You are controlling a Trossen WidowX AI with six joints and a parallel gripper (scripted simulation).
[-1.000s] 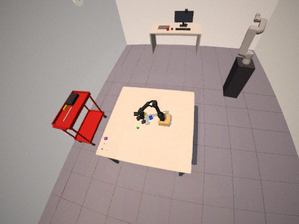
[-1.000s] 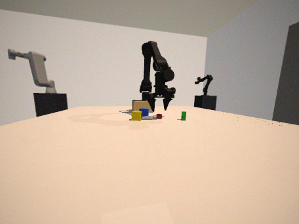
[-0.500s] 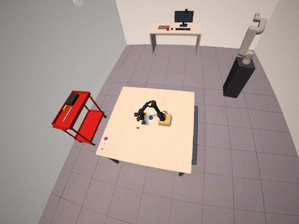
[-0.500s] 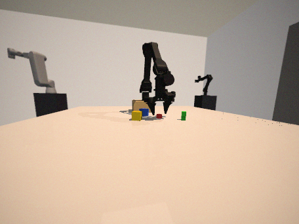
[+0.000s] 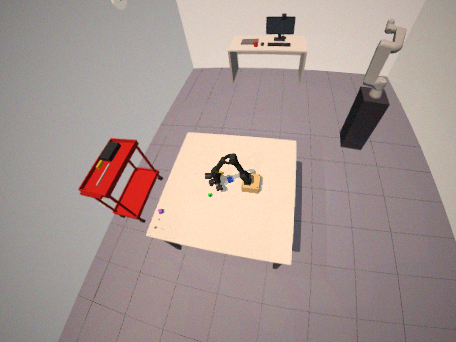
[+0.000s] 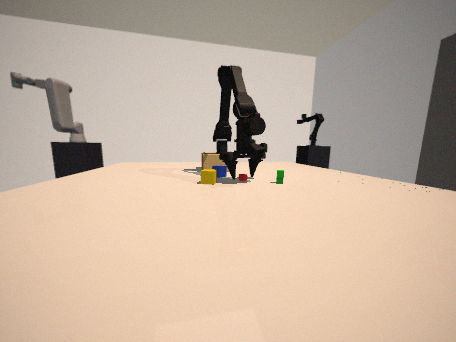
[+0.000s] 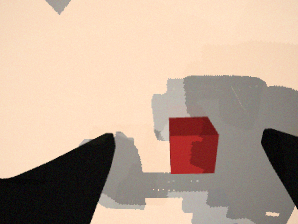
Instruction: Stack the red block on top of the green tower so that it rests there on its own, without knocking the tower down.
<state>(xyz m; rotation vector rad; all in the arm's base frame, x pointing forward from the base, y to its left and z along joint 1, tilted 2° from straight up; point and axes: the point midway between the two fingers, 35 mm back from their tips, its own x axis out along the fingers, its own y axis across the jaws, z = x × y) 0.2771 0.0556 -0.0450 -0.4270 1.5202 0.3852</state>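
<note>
My gripper tip is right at the red block. From my gripper tip the other things lie so: yellow block 40 mm ahead, 130 mm to the right, 10 mm above; purple block 470 mm ahead, 400 mm to the left, 10 mm above; blue block 90 mm behind, 80 mm to the right, 10 mm above.
</note>
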